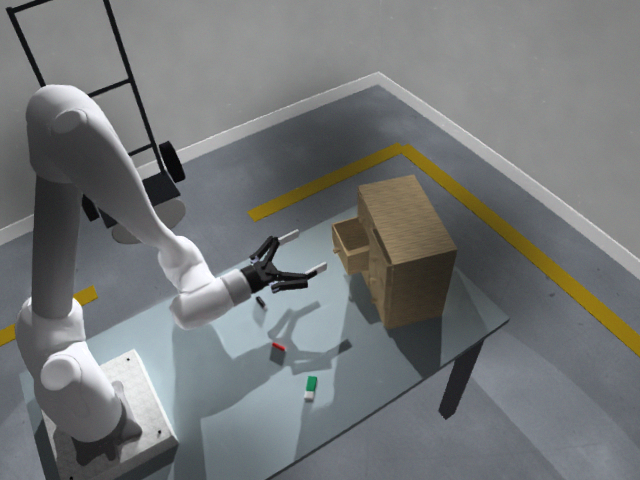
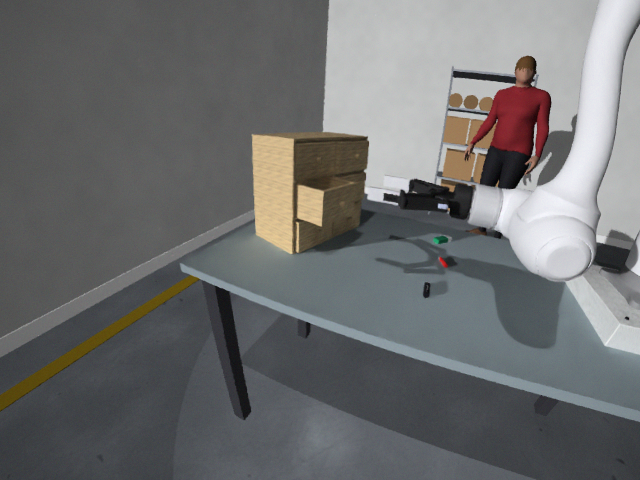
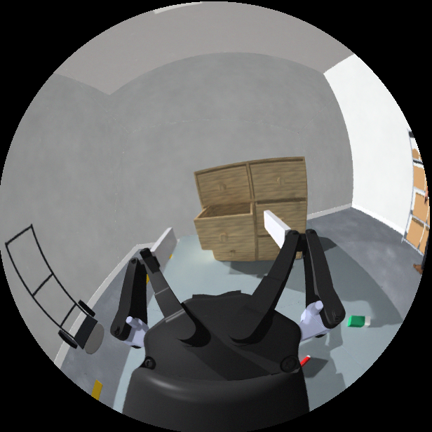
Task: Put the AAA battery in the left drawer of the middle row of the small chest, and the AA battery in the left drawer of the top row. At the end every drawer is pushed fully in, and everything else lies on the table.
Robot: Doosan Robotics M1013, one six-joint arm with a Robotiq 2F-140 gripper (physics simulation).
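Places are measured from the arm's base along level axes (x right, y back, z down), in metres.
Pixels of known places: gripper, between the fingertips: (image 1: pixel 311 248) (image 2: pixel 377 186); arm's base, origin of its link: (image 1: pixel 101 422).
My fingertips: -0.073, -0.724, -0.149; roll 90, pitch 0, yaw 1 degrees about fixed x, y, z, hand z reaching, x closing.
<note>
For each thing: its middle in the pictures, then the offset to it from my fingertips, as dx, dy, dz. Level surfaces: height alone.
- small wooden chest, middle of its body: (image 1: pixel 401 252) (image 2: pixel 311 184) +0.122, -0.229, +0.058
- small red cylinder, middle of its body: (image 1: pixel 279 347) (image 2: pixel 443 261) +0.107, +0.197, +0.205
- white block, middle of its body: (image 1: pixel 310 387) (image 2: pixel 442 239) +0.268, +0.191, +0.204
- table, height of its surface: dz +0.210
The small wooden chest (image 1: pixel 413 289) (image 2: pixel 273 191) (image 3: pixel 280 180) stands at the table's far end. Its left middle-row drawer (image 1: pixel 357 260) (image 2: pixel 310 204) (image 3: pixel 225 232) is pulled out; no battery shows in the visible part of its inside. The top-row drawers look pushed in. My gripper (image 1: pixel 311 251) (image 2: pixel 375 187) (image 3: pixel 218 227) is open and empty, raised in front of the chest and apart from the drawer. A small red cylinder (image 1: pixel 278 346) (image 2: pixel 443 262) (image 3: pixel 305 361) and a small black one (image 1: pixel 261 302) (image 2: pixel 426 289) lie on the table; their battery sizes cannot be read.
A green and white block (image 1: pixel 311 384) (image 2: pixel 440 239) (image 3: pixel 356 321) lies on the table (image 1: pixel 232 439) (image 2: pixel 361 310), past the red cylinder from the black one. A hand truck stands on the floor beyond the table. A person (image 2: pixel 522 118) stands by a shelf rack on the other side.
</note>
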